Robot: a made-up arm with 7 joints. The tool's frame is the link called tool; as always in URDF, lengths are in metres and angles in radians.
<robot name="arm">
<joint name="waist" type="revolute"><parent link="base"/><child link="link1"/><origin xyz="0 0 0" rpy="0 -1.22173 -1.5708"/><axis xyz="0 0 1"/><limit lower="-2.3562" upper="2.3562"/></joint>
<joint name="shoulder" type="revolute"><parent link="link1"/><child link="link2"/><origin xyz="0 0 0" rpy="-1.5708 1.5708 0"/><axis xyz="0 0 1"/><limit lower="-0.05" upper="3.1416"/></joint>
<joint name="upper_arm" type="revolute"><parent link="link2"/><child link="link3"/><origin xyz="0 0 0" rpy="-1.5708 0 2.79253"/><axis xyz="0 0 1"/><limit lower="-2.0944" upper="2.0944"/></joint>
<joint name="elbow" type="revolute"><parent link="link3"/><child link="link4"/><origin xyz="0 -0.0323 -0.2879" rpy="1.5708 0 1.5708"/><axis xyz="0 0 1"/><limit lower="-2.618" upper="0.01"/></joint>
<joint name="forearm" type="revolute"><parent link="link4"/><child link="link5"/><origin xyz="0.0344 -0.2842 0" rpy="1.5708 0 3.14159"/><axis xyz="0 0 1"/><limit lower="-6.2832" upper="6.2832"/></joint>
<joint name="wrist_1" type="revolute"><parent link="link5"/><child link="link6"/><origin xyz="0 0 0" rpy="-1.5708 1.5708 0"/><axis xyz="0 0 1"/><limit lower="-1.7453" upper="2.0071"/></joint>
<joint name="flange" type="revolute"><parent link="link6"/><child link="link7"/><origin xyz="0 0 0" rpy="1.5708 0 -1.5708"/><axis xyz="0 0 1"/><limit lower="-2.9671" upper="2.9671"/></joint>
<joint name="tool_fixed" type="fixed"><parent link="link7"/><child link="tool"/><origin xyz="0 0 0" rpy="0 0 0"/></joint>
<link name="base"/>
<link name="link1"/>
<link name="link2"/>
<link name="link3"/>
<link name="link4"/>
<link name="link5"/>
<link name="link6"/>
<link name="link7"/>
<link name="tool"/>
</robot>
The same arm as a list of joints. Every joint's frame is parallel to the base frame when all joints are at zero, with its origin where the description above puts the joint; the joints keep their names.
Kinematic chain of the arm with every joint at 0, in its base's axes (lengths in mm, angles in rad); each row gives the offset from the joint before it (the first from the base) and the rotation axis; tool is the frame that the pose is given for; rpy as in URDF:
waist: xyz 0 0 0 axis 0 0.9397 0.342
shoulder: xyz 0 0 0 axis +x
upper_arm: xyz 0 0 0 axis +z
elbow: xyz 32.3 0 -287.9 axis +y
forearm: xyz -34.4 0 -284.2 axis +z
wrist_1: xyz 0 0 0 axis +y
flange: xyz 0 0 0 axis +z
tool: xyz 0 0 0 rpy 0 0 0
Joint limits (rad, base to tool): -2.3562..2.3562 -0.05..3.1416 -2.0944..2.0944 -2.618..0.01 -6.2832..6.2832 -1.7453..2.0071 -2.9671..2.9671

